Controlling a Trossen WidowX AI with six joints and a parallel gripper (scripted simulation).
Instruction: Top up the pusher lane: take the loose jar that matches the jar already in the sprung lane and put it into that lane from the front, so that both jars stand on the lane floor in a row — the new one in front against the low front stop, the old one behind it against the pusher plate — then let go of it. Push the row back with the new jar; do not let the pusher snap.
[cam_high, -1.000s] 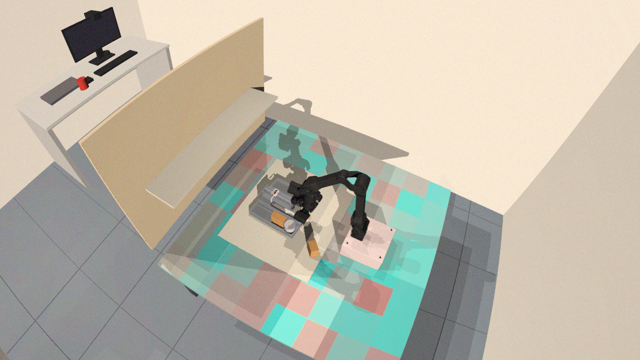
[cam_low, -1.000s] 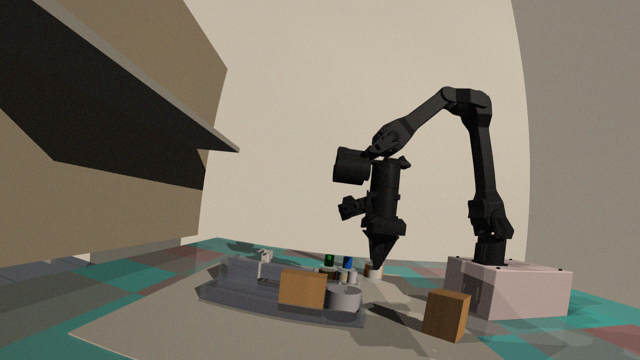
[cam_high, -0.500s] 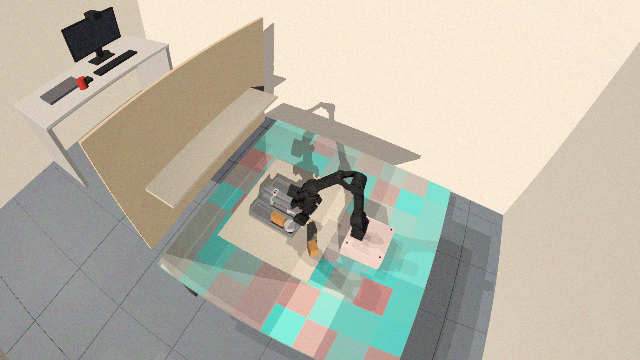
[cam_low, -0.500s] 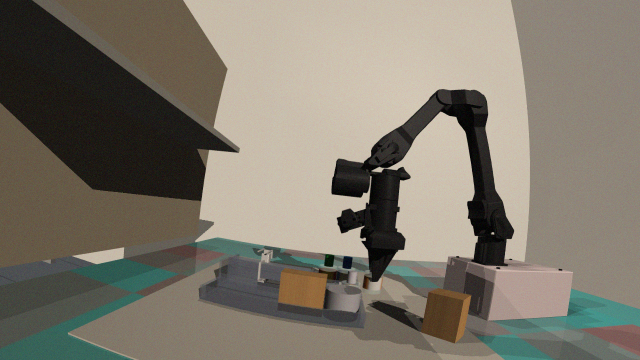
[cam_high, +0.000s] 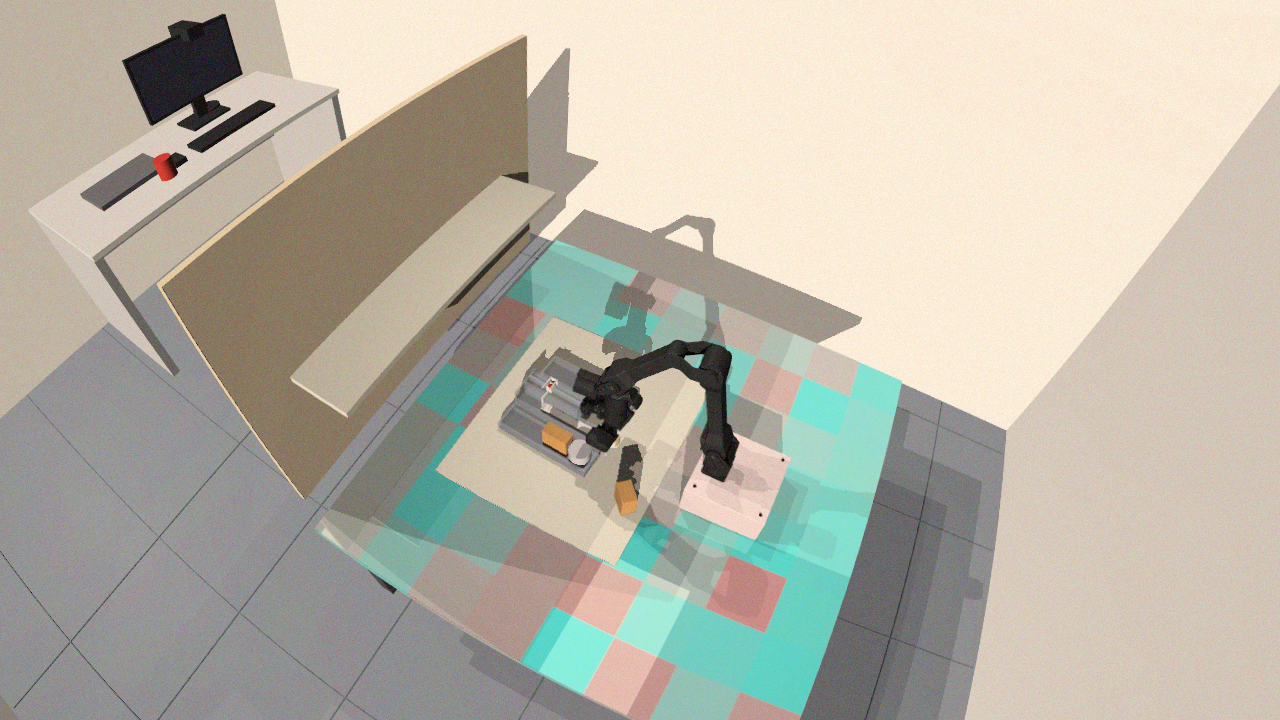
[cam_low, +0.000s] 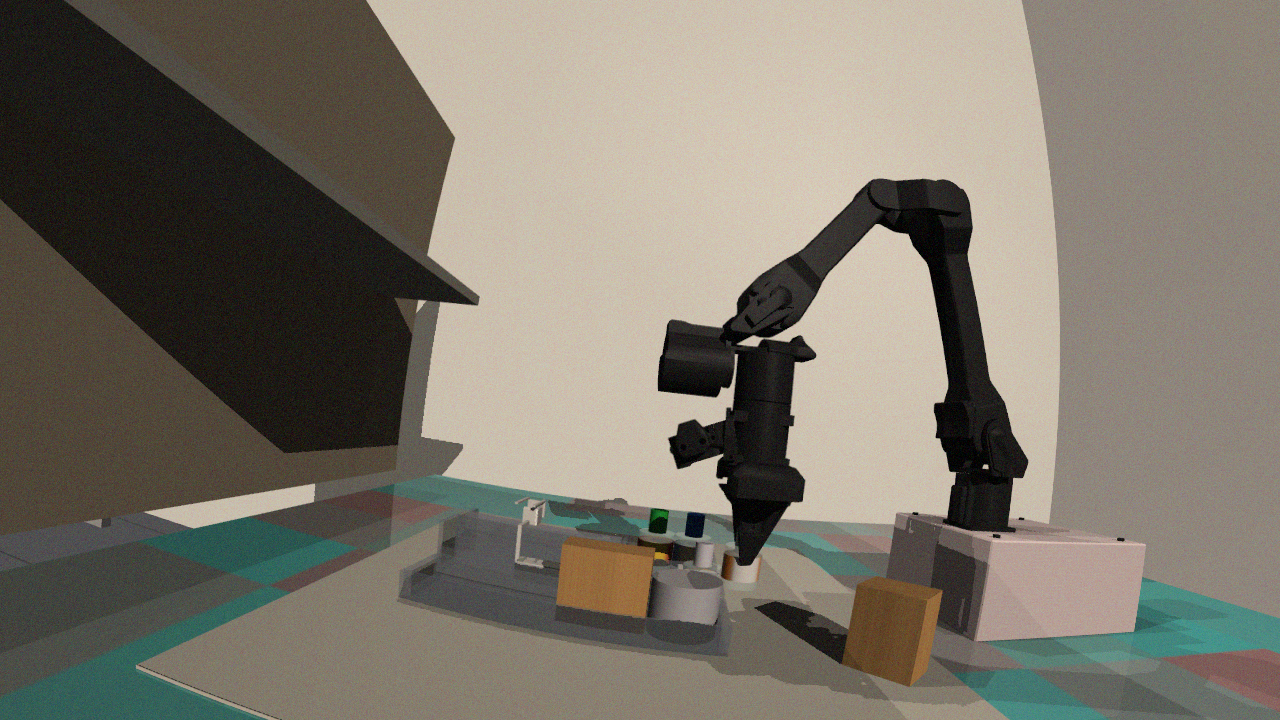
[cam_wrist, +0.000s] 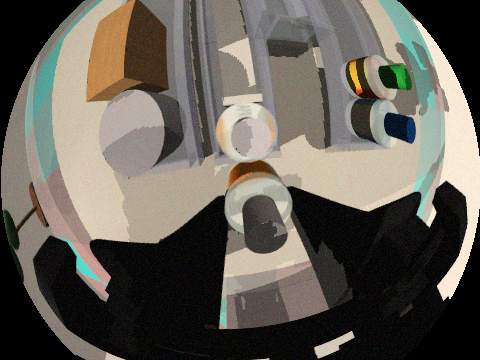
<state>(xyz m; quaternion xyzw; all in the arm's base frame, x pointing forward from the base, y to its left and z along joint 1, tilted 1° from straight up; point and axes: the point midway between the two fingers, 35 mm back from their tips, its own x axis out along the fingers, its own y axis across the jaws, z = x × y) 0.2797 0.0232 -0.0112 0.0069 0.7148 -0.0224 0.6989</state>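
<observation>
My gripper tip is now 60 mm short of the grey cylinder, 80 mm to the right of it and 30 mm above it. From my gripper tip the other things lie so: orange box 130 mm ahead, 70 mm to the left, 20 mm below; then grey lane rack 180 mm ahead, 30 mm to the right, 40 mm below.
</observation>
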